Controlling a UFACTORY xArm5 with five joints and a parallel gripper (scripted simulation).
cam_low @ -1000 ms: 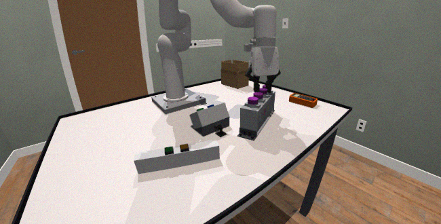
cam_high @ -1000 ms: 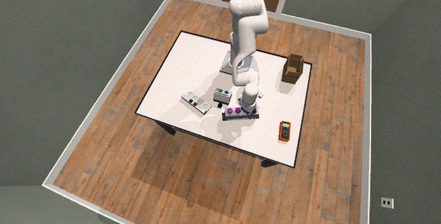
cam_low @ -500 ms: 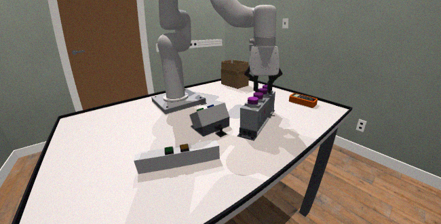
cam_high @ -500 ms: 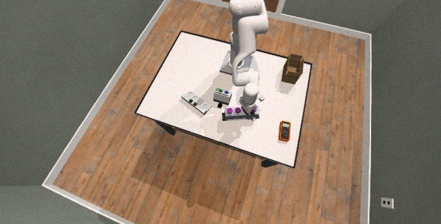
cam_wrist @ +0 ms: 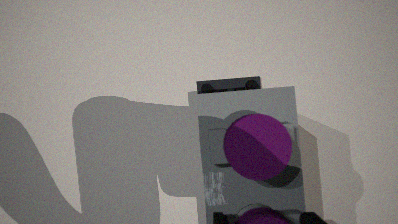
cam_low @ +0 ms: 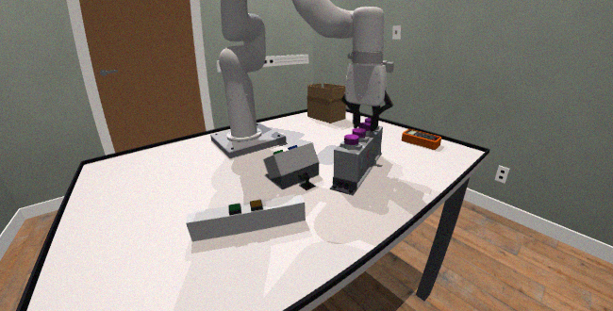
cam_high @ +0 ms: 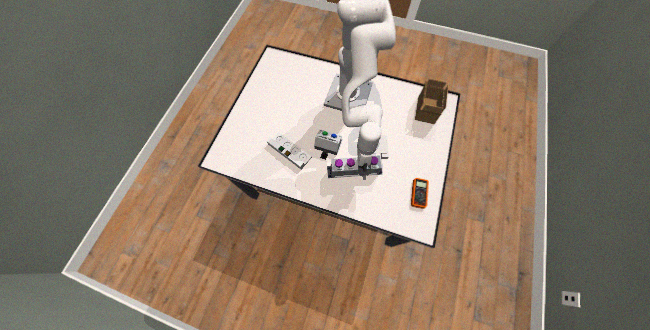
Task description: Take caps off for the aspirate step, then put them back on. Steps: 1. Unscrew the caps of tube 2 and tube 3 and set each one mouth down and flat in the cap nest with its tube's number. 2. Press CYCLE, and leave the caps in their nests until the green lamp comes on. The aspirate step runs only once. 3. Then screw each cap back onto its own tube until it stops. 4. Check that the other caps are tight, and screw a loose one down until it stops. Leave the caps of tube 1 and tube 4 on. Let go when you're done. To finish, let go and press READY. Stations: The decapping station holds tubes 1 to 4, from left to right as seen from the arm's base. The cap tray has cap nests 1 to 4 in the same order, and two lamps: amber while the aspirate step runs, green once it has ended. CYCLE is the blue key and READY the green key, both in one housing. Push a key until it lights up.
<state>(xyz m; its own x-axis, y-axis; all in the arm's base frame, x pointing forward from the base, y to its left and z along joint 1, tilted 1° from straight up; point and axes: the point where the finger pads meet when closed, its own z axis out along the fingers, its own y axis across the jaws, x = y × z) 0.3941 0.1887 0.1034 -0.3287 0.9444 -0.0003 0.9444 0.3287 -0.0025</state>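
The purple cap is 1 cm below my hand. The rest, counted from my hand: key housing 8 cm behind, 19 cm to the right, 8 cm below; blue key 10 cm behind, 17 cm to the right, 6 cm below; grey decapping station 1 cm ahead, 2 cm to the right, 13 cm below.
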